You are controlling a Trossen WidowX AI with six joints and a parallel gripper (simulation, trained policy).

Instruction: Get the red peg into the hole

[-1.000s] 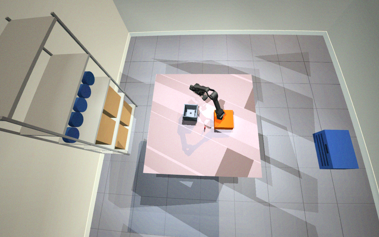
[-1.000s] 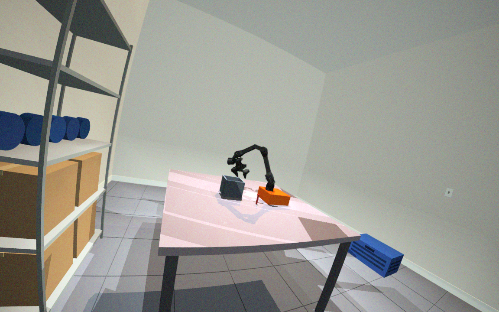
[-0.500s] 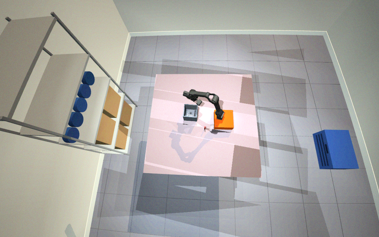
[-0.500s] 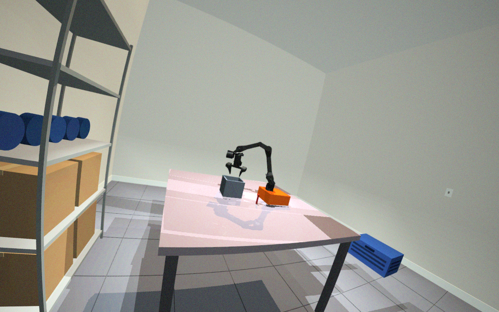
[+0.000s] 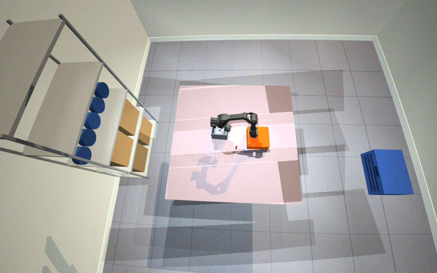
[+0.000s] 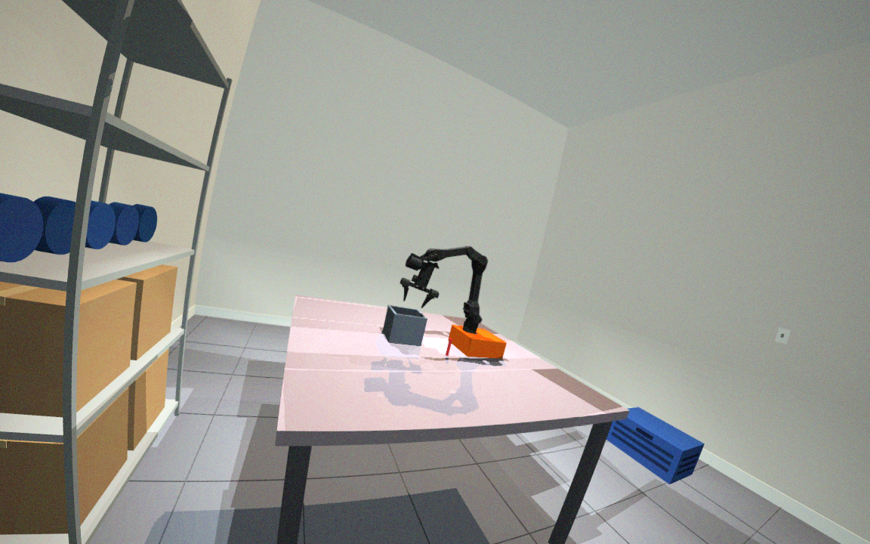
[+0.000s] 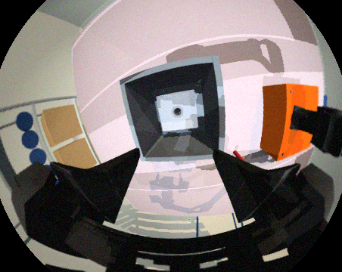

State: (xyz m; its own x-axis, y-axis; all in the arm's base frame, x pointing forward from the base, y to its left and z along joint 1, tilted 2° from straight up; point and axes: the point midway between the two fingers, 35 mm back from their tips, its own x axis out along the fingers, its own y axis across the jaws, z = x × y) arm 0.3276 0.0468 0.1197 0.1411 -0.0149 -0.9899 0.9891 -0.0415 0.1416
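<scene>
My gripper tip is now 190 mm past the red peg, 140 mm above it and 110 mm to the right of it. Also, from my gripper tip: plate (140 mm below, 30 mm to the right, 10 mm ahead).
</scene>
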